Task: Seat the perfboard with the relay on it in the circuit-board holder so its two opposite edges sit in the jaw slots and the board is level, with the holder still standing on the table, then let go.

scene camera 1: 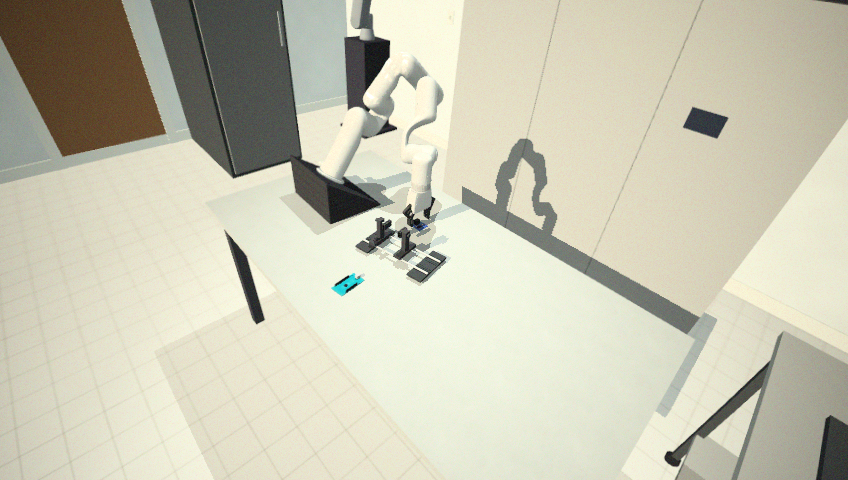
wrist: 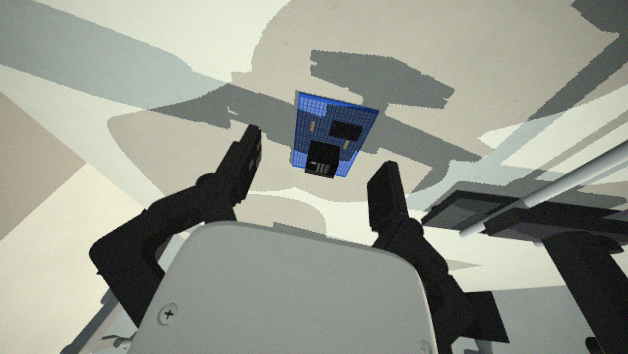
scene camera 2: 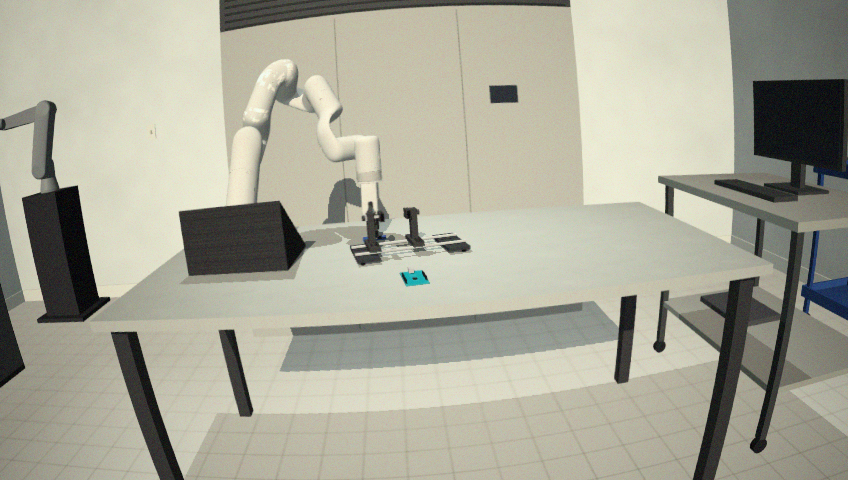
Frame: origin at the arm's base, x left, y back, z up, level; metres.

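Where they show: gripper, between the fingertips: (scene camera 1: 418,221) (wrist: 320,157); arm's base, origin of its link: (scene camera 1: 330,177) (scene camera 2: 239,224).
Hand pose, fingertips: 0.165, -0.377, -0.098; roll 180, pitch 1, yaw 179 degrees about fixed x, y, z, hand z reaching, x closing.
Things, the pixels of their top centre, and the offset from my fingertips, as dx, dy, dz.
- blue perfboard, centre of its top: (wrist: 324,163) (scene camera 2: 373,231) (scene camera 1: 417,220) -0.003, -0.001, +0.005
- black relay, centre of its top: (wrist: 320,169) -0.002, +0.007, +0.005
- holder, centre of its top: (scene camera 2: 405,209) (scene camera 1: 401,229) -0.184, -0.095, +0.101
- cyan board, centre of its top: (scene camera 2: 413,272) (scene camera 1: 348,281) -0.422, -0.097, -0.003
The blue perfboard (scene camera 1: 421,227) (scene camera 2: 381,238) (wrist: 345,114) lies flat on the table behind the circuit-board holder, with the black relay (wrist: 324,151) near one end of it. The holder (scene camera 1: 406,243) (scene camera 2: 413,227) (wrist: 575,260) stands upright on the table, with two dark jaw posts on light rods between dark feet. The perfboard is outside its jaws. My gripper (scene camera 1: 419,213) (wrist: 320,157) is open and empty above the perfboard. In the wrist view the board shows between and beyond the fingertips. In scene camera 2 a jaw post partly hides the gripper.
A cyan board (scene camera 1: 341,287) (scene camera 2: 420,281) lies on the table in front of the holder. The black wedge-shaped base (scene camera 1: 314,190) (scene camera 2: 232,239) is under the arm, left of the holder in scene camera 2. A tall beige panel wall (scene camera 1: 571,130) (scene camera 2: 398,118) stands behind the table.
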